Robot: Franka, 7 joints.
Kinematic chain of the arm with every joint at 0, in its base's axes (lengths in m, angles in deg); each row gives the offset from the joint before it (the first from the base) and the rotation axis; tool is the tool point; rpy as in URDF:
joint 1: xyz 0 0 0.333 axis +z
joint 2: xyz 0 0 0 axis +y
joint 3: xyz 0 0 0.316 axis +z
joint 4: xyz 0.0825 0 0 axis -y
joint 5: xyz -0.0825 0 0.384 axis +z
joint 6: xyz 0 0 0 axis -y
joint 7: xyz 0.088 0 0 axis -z
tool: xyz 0 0 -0.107 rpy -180 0 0
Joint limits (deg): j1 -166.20..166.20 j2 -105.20..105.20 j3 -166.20..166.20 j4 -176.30..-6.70 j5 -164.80..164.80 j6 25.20..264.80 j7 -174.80..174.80
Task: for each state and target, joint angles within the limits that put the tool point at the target. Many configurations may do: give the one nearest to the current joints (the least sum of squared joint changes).
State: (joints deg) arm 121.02 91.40 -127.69 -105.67 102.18 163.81 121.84
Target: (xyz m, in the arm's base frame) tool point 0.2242 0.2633 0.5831
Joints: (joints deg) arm 138.82 104.51 -115.22 -144.50 110.95 174.78 121.84
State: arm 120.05 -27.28 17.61 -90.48 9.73 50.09 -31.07
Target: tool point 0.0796 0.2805 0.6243
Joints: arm 96.09 -29.67 -15.51 -113.72 -1.49 42.61 -31.07
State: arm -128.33 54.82 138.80 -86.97 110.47 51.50 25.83
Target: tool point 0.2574 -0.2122 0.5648
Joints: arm -138.48 56.39 103.80 -140.64 88.12 41.76 25.83
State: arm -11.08 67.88 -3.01 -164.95 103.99 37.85 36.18
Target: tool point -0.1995 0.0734 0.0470
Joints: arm 23.29 105.20 5.29 -164.05 111.96 75.52 36.18
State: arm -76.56 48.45 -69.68 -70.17 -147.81 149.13 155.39
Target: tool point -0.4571 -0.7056 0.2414
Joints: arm -99.91 83.33 -60.41 -43.41 -148.90 136.47 155.39
